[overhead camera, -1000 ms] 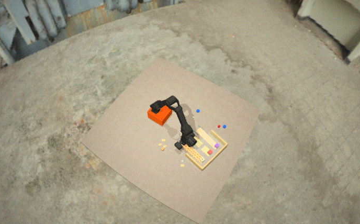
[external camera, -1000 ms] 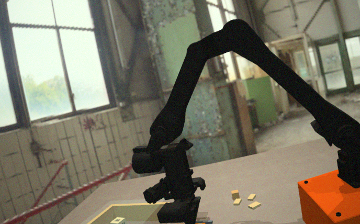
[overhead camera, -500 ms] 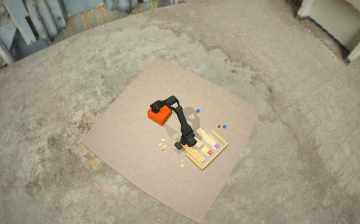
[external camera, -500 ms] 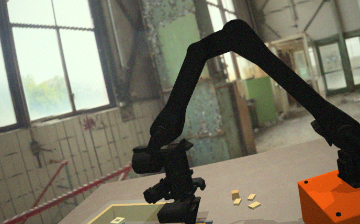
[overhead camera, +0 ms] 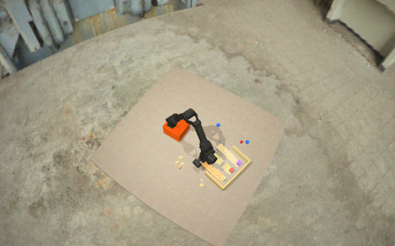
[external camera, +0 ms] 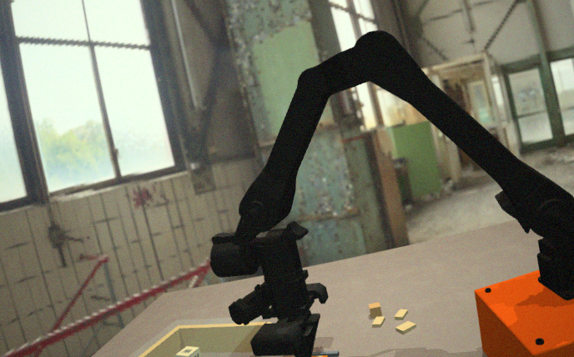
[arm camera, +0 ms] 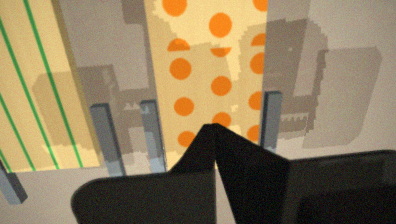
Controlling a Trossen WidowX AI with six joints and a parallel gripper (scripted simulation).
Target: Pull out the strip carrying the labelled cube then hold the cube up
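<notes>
Now: gripper tip 10 cm short of the dotted strip and 2 cm to the left of it.
</notes>
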